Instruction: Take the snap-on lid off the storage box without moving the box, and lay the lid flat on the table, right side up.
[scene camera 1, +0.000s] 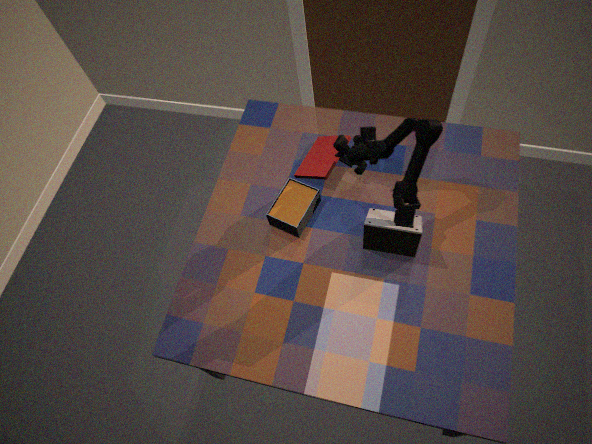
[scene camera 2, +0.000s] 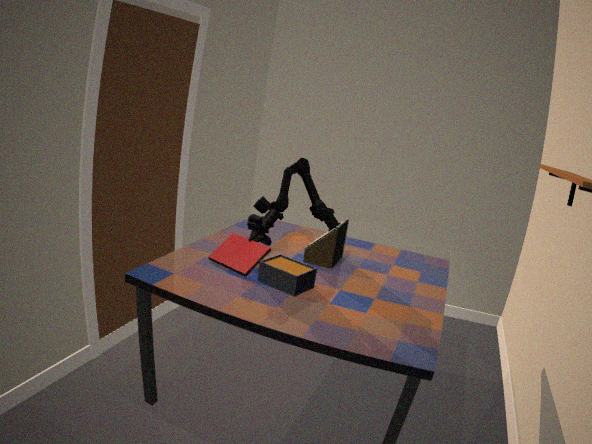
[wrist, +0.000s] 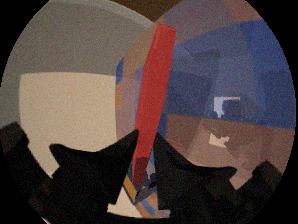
Scene:
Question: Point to my gripper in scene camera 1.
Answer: At 336, 156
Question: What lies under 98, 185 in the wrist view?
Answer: My gripper.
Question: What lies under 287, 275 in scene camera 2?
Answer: A storage box.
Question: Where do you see a red lid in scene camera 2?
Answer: At 236, 253

